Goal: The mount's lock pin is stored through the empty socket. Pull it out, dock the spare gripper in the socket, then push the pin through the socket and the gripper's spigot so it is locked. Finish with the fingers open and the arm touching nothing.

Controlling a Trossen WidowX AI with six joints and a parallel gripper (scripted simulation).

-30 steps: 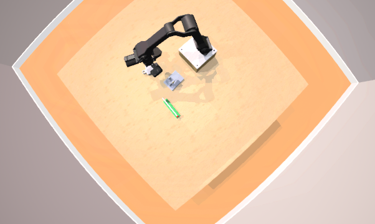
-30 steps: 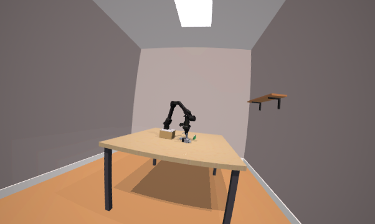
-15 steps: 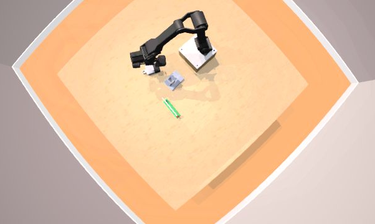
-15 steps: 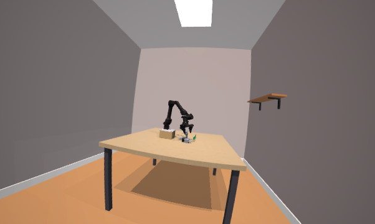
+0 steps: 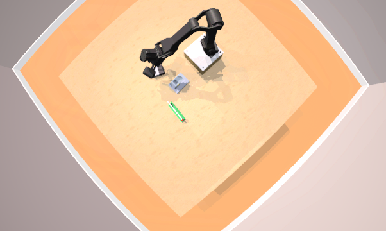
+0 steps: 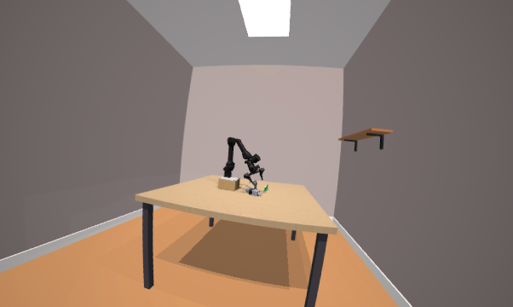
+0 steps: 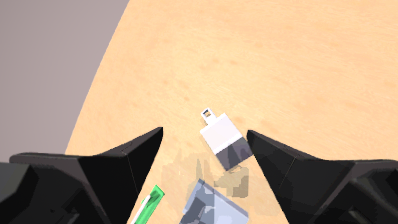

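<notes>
My gripper tip is 10 cm above the spare gripper, 1 cm to the right of it and 1 cm past it. Round my gripper tip: green pin holder: 28 cm to the left, 10 cm below, 8 cm ahead; socket: 16 cm to the left, 7 cm below, 5 cm behind.
</notes>
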